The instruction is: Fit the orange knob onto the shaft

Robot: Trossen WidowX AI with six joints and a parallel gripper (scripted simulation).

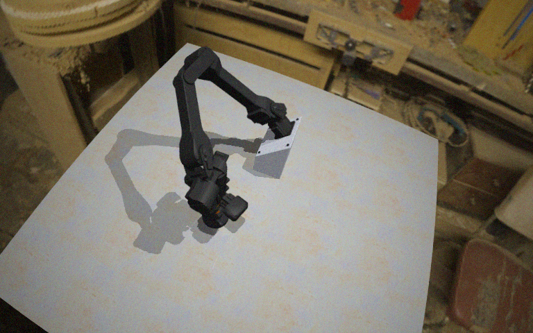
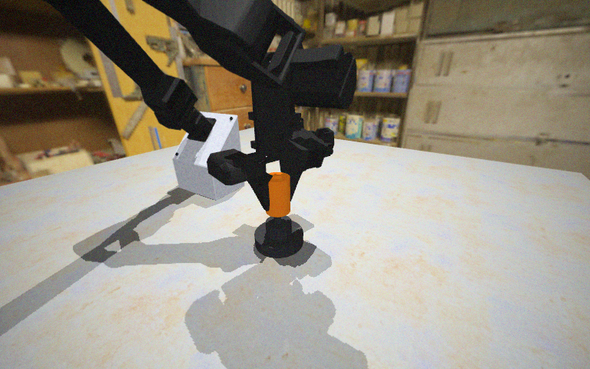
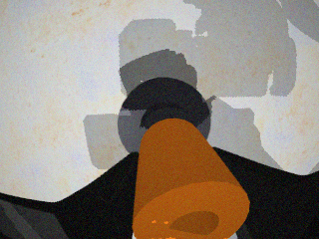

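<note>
My gripper tip is 20 mm below the orange knob. Round my gripper tip: dark round pedestal 40 mm below.
</note>
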